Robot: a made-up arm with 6 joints.
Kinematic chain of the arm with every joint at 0, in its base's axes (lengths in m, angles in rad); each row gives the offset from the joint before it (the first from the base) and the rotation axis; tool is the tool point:
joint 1: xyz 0 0 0.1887 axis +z
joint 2: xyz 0 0 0 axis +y
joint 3: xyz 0 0 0.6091 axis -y
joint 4: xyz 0 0 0 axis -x
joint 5: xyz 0.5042 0 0 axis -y
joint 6: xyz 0 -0.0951 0 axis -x
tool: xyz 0 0 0
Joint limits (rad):
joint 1: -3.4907..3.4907
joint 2: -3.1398..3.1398
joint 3: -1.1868..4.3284
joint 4: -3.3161..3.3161
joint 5: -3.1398..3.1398
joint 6: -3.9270..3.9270
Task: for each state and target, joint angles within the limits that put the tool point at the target. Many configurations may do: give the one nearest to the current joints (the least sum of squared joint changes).
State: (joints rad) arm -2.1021 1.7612 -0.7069 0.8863 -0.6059 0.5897
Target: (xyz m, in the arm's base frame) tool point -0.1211 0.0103 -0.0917
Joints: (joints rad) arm -2.5240 1.8445 -1.1728 0.5993 -0.6059 0.5897
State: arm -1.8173 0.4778 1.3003 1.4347 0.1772 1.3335
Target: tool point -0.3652 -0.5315 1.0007
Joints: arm -2.1413 0.3131 0.6016 1.3553 0.1772 1.3335
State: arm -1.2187 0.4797 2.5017 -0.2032 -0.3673 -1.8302
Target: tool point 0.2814 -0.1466 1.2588
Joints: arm -0.2246 0.3418 1.8091 -0.5662 -0.3673 -1.8302
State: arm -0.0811 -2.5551 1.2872 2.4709 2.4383 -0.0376
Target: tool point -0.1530 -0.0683 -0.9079
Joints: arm 0.6814 -2.8616 1.6971 2.0439 2.4383 -0.0376
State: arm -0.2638 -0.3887 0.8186 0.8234 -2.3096 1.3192
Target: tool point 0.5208 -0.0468 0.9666
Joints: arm 0.0390 0.0643 0.2723 0.7878 -2.3096 1.3192
